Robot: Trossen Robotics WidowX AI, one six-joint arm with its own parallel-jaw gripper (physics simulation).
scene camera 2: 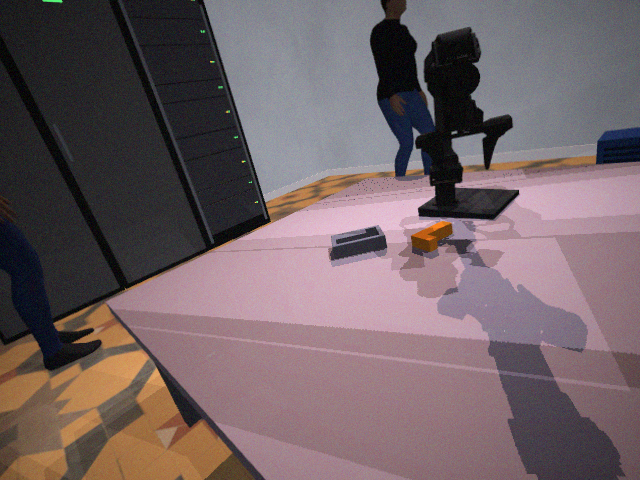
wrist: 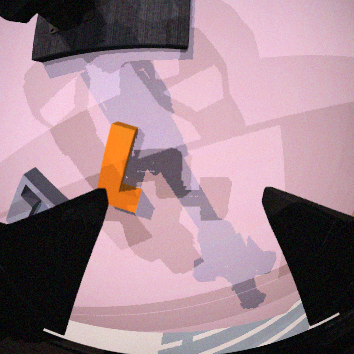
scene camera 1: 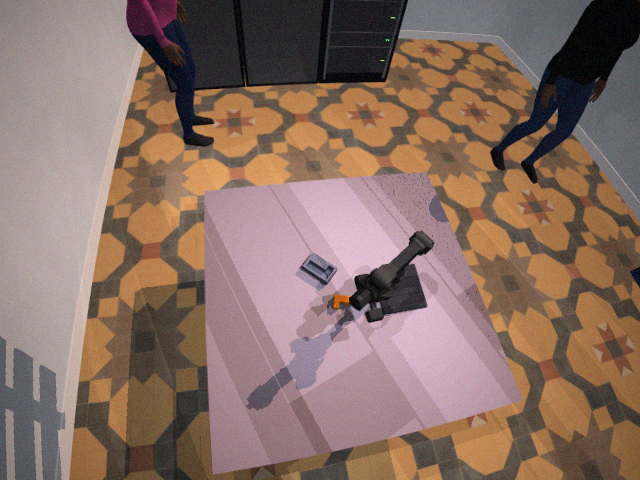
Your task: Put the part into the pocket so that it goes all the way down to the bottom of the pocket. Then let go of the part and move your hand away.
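Seen in the pictures: gripper, between the fingertips: (scene camera 2: 465,171) (wrist: 186,195); arm's base, origin of its link: (scene camera 2: 445,201) (wrist: 70,7).
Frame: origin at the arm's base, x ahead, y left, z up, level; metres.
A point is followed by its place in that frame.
Observation:
The orange L-shaped part (scene camera 1: 337,301) {y 0.022, x 0.278, z 0.007 m} (scene camera 2: 424,241) {y 0.027, x 0.297, z 0.000 m} (wrist: 118,160) {y 0.037, x 0.226, z 0.006 m} lies flat on the table. The grey block with the pocket (scene camera 1: 308,272) {y -0.158, x 0.349, z -0.009 m} (scene camera 2: 360,249) {y -0.133, x 0.328, z -0.012 m} (wrist: 46,188) {y -0.102, x 0.251, z -0.004 m} stands a short way from it, and the pocket's dark opening faces up. My gripper (wrist: 186,195) {y 0.110, x 0.216, z 0.138 m} is open, with nothing between its fingers. It is above the table, pointing down. In the wrist view the part shows beside the left fingertip, which touches its outline, and the left finger hides some of the block. In scene camera 1 the arm hides the fingertips.
The arm's dark base plate (scene camera 1: 413,297) {y 0.123, x -0.069, z -0.007 m} (scene camera 2: 491,204) {y 0.129, x 0.019, z -0.009 m} (wrist: 150,30) {y 0.101, x 0.069, z -0.007 m} is close to the part. The pink table top (scene camera 1: 248,232) {y -0.466, x 0.555, z -0.023 m} (scene camera 2: 258,304) {y -0.255, x 0.599, z -0.024 m} carries long arm shadows. Two people (scene camera 1: 178,77) (scene camera 1: 563,87) stand on the floor beyond the table, near dark cabinets (scene camera 1: 281,41) (scene camera 2: 62,155).

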